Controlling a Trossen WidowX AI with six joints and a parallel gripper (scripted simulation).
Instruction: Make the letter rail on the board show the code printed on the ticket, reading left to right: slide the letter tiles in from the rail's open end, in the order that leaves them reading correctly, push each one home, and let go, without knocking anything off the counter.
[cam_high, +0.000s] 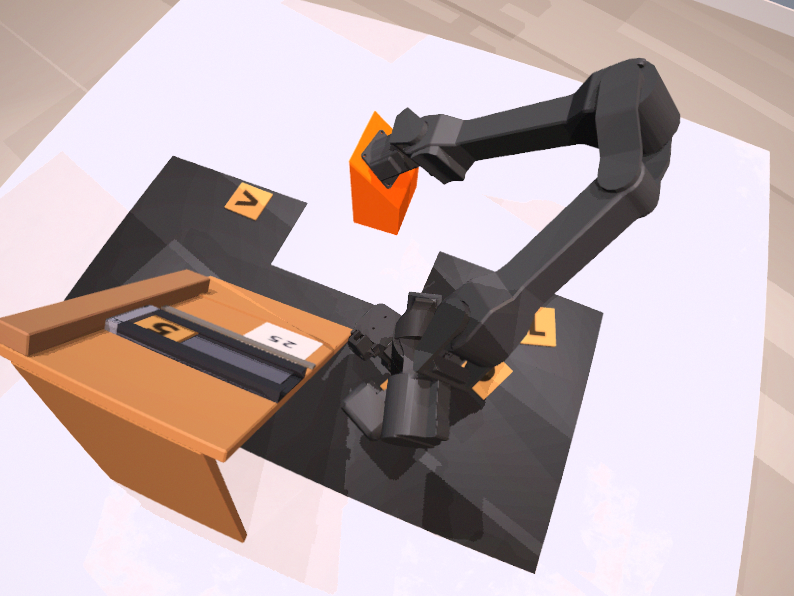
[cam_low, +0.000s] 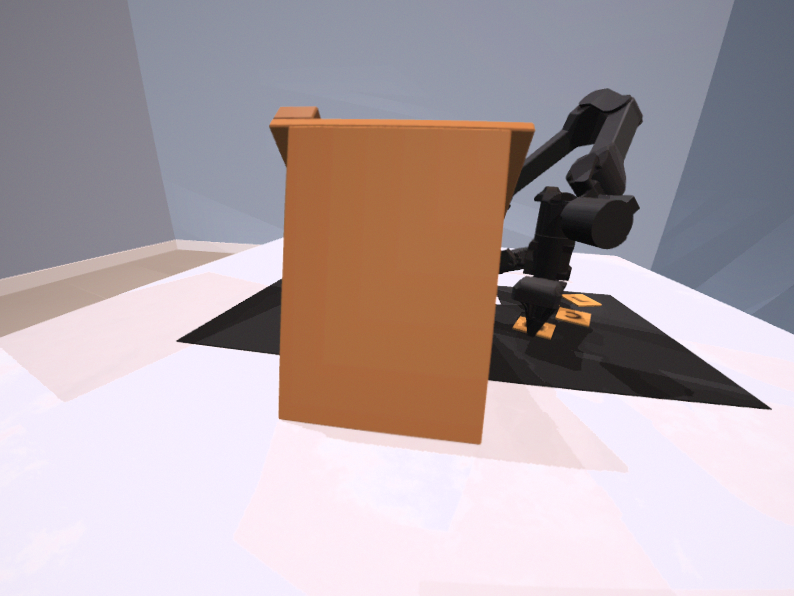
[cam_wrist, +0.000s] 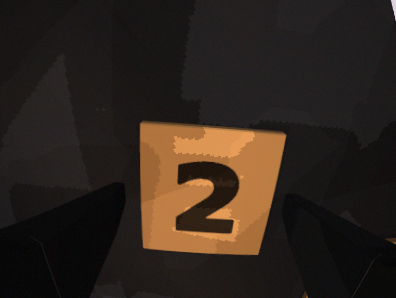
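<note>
Right now the tile marked 2 is right at my gripper tip. The rest, counted from my gripper tip: tile marked 5: 10 cm ahead, 25 cm to the right, 18 cm above; then black mat: 6 cm behind, 16 cm to the right; then white ticket: 4 cm ahead, 16 cm to the right, 10 cm above.
</note>
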